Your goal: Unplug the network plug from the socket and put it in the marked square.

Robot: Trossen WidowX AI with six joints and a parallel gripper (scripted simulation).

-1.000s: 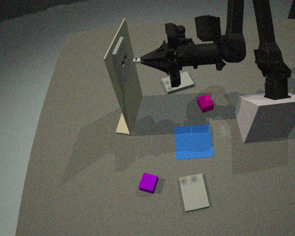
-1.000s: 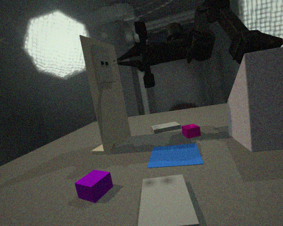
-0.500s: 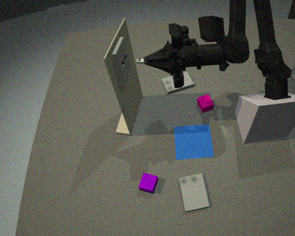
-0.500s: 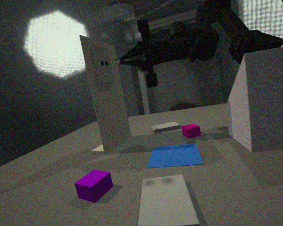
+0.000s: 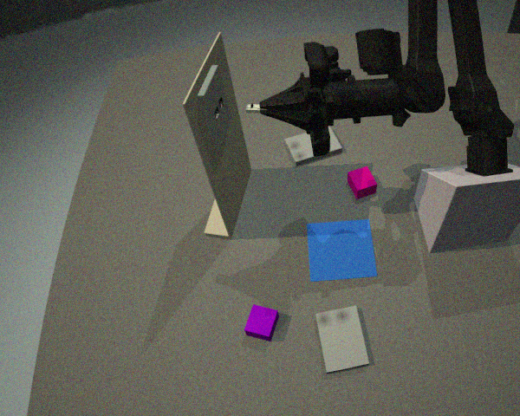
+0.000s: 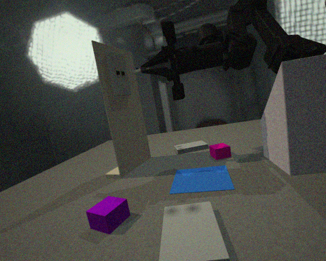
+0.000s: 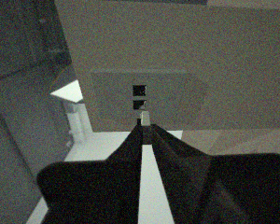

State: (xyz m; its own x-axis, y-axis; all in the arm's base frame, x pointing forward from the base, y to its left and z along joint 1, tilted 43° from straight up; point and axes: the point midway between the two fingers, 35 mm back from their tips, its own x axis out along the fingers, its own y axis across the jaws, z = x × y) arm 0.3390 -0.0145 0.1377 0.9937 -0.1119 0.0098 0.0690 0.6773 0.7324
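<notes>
Now: gripper tip 270 mm above the blue marked square, 110 mm to the right of it and 100 mm past it. Also, from my gripper tip: network plug 10 mm ahead; then magenta block 250 mm below, 170 mm behind, 10 mm to the right; then socket panel 110 mm below, 80 mm ahead, 30 mm to the right.
</notes>
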